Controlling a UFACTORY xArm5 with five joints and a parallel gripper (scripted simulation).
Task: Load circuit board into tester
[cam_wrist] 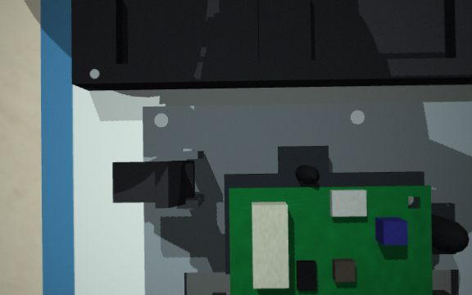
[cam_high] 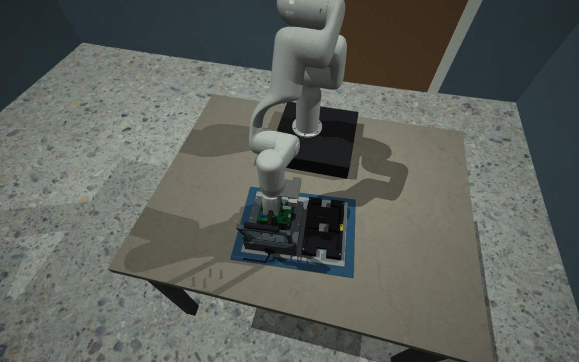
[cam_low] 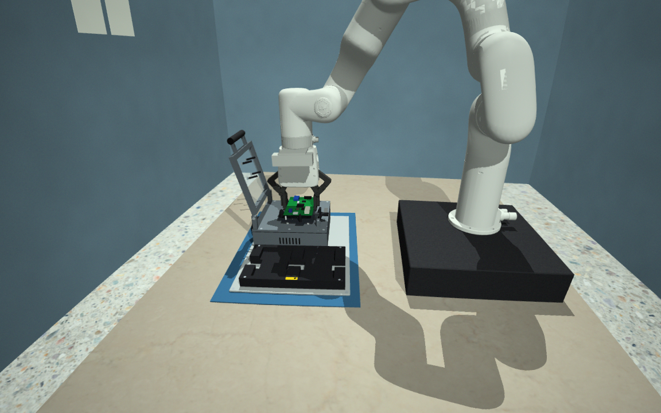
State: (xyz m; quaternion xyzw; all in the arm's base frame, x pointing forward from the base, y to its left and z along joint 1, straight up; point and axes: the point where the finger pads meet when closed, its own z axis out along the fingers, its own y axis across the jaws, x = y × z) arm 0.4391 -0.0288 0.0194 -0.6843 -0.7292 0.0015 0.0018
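My gripper is now right at the green circuit board. From my hand the other things lie so: framed lid: 130 mm ahead, 10 mm to the left, 90 mm above; then grey tester: 30 mm ahead, 40 mm to the left, 20 mm above; then black nest: 10 mm ahead, 10 mm to the left, 20 mm below.
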